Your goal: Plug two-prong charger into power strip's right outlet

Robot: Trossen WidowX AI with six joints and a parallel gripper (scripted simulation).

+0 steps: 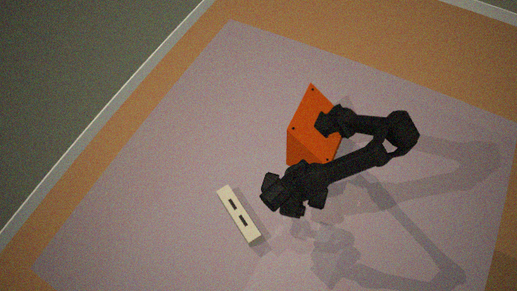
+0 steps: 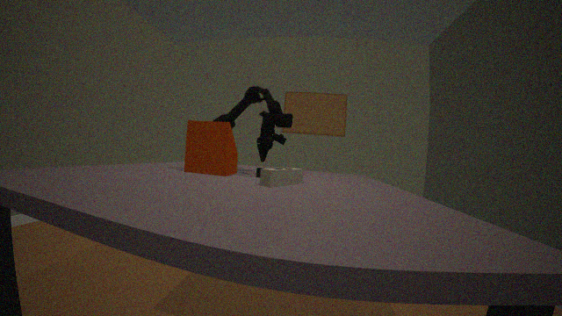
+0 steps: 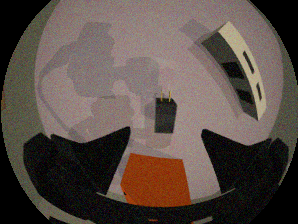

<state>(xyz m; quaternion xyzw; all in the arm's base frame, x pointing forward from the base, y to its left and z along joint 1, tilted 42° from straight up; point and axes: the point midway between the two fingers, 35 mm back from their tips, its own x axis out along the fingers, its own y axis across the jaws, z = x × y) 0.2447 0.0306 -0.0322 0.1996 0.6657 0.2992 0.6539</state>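
The dark two-prong charger is 2 cm ahead of my gripper tip and 5 cm below it.
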